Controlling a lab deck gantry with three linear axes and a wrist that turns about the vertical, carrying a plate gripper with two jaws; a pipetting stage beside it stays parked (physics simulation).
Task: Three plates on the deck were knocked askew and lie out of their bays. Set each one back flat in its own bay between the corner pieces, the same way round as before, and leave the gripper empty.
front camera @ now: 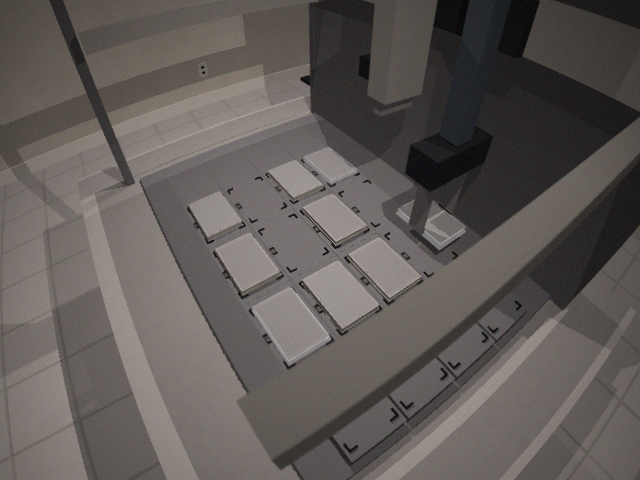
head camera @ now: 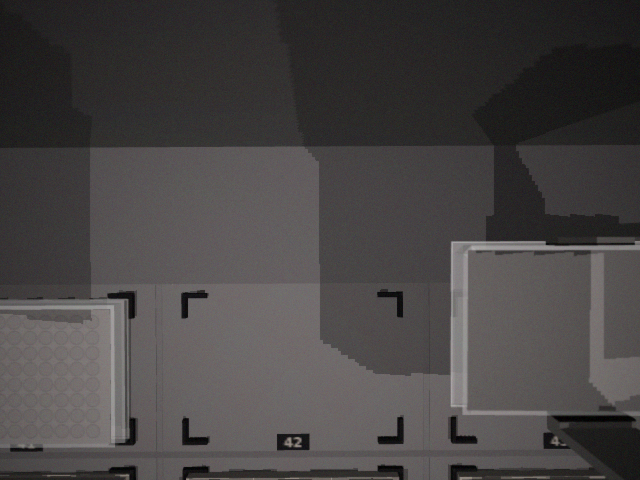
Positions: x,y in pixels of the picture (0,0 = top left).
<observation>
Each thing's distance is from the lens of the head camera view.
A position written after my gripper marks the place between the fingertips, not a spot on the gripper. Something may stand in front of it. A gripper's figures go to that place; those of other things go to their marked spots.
my gripper (head camera: 582,327): 0.23 m
bay 42 (head camera: 332,360): 0.25 m
</observation>
